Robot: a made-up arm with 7 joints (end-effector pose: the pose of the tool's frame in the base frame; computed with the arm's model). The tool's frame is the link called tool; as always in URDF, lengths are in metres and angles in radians. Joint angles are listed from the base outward.
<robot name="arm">
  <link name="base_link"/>
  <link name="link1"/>
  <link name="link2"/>
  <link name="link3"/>
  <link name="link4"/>
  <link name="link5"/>
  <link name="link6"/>
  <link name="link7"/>
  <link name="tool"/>
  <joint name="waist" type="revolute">
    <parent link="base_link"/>
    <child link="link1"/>
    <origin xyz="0 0 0.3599"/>
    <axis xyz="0 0 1"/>
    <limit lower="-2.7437" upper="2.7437"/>
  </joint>
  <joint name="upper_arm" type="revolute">
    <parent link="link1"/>
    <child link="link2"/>
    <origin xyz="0 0 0"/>
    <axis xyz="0 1 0"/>
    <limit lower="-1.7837" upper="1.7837"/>
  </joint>
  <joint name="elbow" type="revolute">
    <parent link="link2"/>
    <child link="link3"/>
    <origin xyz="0 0 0.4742"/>
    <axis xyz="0 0 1"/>
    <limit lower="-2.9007" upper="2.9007"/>
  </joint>
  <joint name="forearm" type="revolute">
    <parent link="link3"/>
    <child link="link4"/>
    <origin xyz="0.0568 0 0"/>
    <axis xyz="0 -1 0"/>
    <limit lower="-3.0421" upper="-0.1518"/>
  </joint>
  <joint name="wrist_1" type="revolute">
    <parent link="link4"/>
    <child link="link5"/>
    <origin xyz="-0.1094 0 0.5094"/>
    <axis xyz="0 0 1"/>
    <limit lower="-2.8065" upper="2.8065"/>
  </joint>
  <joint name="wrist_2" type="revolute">
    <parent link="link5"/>
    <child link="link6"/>
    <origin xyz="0 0 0"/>
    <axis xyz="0 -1 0"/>
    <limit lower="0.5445" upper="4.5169"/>
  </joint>
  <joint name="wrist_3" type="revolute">
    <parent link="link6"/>
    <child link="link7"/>
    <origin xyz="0.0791 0 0"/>
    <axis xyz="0 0 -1"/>
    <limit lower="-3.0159" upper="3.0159"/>
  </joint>
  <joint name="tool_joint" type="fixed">
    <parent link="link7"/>
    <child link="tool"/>
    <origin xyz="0 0 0" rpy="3.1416 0 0"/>
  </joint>
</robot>
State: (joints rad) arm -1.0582 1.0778 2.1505 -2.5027 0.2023 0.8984 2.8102
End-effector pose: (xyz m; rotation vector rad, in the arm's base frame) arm 0.2846 0.2449 0.6073 1.7517 -0.8504 -0.4784
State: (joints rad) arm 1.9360 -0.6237 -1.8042 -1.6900 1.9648 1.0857 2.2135
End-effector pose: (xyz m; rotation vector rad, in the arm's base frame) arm 0.7390 -0.1488 0.7205 -0.6669 0.4018 2.5630
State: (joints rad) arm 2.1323 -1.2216 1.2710 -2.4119 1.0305 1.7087 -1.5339
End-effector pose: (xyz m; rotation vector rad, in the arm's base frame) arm -0.4037 -0.3118 0.5551 -1.7880 2.5410 0.1671
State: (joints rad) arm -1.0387 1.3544 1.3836 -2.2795 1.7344 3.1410 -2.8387
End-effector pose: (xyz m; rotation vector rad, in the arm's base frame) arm 0.5418 0.0317 0.2393 -1.8320 -0.7679 -1.0229
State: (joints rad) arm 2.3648 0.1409 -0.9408 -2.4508 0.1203 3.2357 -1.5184
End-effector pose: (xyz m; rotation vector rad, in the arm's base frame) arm 0.0670 0.5325 0.5226 0.3930 2.8219 1.0444
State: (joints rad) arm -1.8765 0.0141 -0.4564 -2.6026 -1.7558 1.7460 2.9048
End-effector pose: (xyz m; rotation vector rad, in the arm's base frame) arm -0.3010 -0.3351 0.3791 -0.6294 -1.5009 -0.1815
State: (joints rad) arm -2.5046 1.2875 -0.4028 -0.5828 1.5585 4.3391 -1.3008
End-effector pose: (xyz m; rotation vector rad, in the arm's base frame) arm -0.7968 -0.4566 0.4408 -0.3577 -1.2816 -0.6885
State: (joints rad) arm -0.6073 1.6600 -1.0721 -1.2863 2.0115 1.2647 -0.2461
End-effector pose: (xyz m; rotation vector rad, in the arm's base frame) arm 0.3071 -0.8260 -0.0045 -1.4450 1.6620 -0.0810
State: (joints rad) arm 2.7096 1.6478 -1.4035 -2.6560 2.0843 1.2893 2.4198
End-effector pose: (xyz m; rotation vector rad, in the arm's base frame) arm 0.1738 0.3901 0.2677 1.1548 -2.6801 -0.6002
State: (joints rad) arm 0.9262 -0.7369 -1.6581 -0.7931 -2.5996 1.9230 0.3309
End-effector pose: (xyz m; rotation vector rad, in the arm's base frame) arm -0.0620 -0.7681 1.0450 0.7937 -0.9934 -0.2309
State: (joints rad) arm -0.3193 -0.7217 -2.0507 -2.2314 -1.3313 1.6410 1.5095
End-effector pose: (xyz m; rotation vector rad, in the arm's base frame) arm -0.4812 -0.3941 0.3339 0.1205 -2.6834 -1.0304
